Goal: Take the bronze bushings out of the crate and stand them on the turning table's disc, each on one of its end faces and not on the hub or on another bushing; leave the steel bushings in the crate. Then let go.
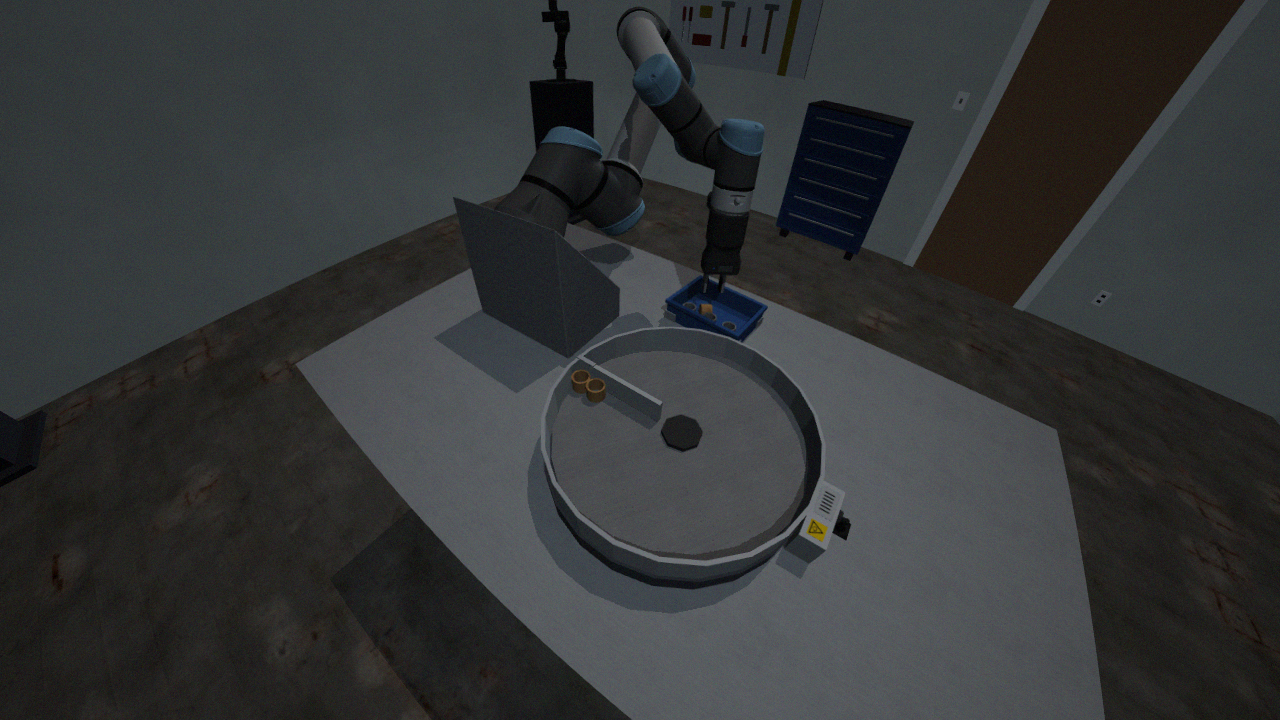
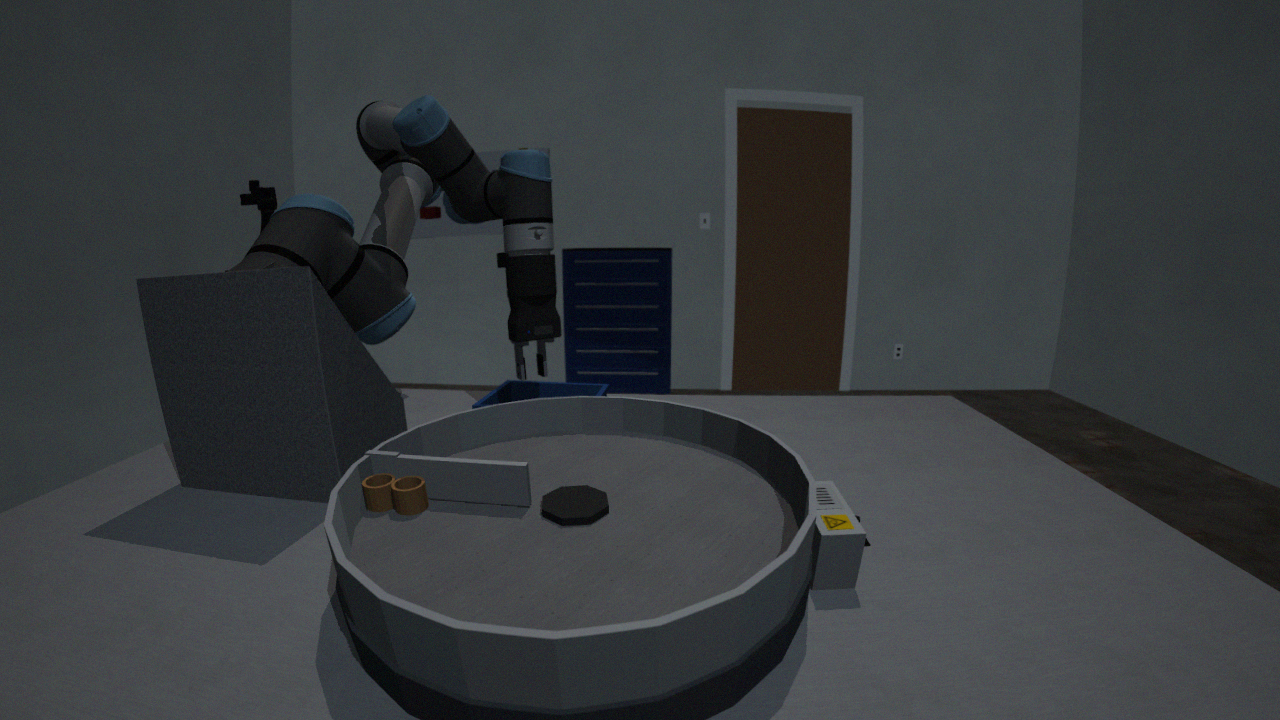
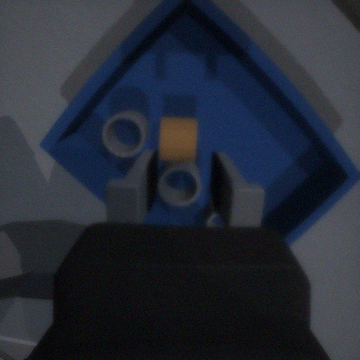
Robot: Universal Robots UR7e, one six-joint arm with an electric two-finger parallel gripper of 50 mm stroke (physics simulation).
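Where they show: gripper, fingertip midpoint: [image 1: 712, 290] [image 2: 532, 377] [image 3: 183, 169]; arm's base, origin of the base link: [image 1: 525, 234] [image 2: 253, 329].
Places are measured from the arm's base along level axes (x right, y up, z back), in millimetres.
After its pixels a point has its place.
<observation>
Two bronze bushings stand upright side by side on the turning table's disc [image 1: 707, 501] @(z -550, x 156, y -148 mm) [image 2: 572, 573] @(z -479, x 183, y -148 mm), near the rim beside the divider: one bushing [image 1: 580, 382] @(z -281, x 129, y -123 mm) [image 2: 377, 493] @(z -279, x 134, y -129 mm) nearer the rim, the other bushing [image 1: 596, 390] [image 2: 409, 496] next to it. A third bronze bushing [image 1: 706, 308] @(z -300, x -248, y -167 mm) [image 3: 178, 139] @(z -295, x -257, y -165 mm) lies on its side in the blue crate [image 1: 750, 324] @(z -411, x -247, y -153 mm) [image 2: 541, 388] @(z -291, x -330, y -162 mm) [image 3: 320, 127] @(z -356, x -334, y -151 mm). Steel bushings stand in the crate: one [image 3: 142, 134] @(z -275, x -242, y -171 mm) to the left, one [image 3: 162, 186] @(z -312, x -222, y -174 mm) close to the bronze one, one [image 3: 212, 218] @(z -357, x -229, y -171 mm) partly hidden. My gripper [image 1: 713, 288] @(z -303, x -254, y -120 mm) [image 2: 531, 374] @(z -303, x -254, y -120 mm) [image 3: 183, 169] @(z -303, x -254, y -120 mm) is open and empty, pointing down above the crate.
The disc has a dark hub [image 1: 682, 432] @(z -459, x 89, y -140 mm) [image 2: 574, 505] @(z -459, x 95, y -140 mm), a straight divider [image 1: 626, 386] @(z -352, x 97, y -106 mm) [image 2: 478, 481] @(z -368, x 97, y -124 mm) and a raised rim wall [image 1: 662, 565] @(z -556, x 273, y -118 mm) [image 2: 554, 658] @(z -498, x 294, y -120 mm). A grey wedge-shaped block [image 1: 523, 277] @(z -66, x 64, y -43 mm) [image 2: 241, 385] @(z -41, x 66, y -55 mm) stands left of the crate. A small box with a warning label [image 1: 819, 523] @(z -692, x 90, y -143 mm) [image 2: 836, 541] @(z -688, x 121, y -150 mm) adjoins the rim.
</observation>
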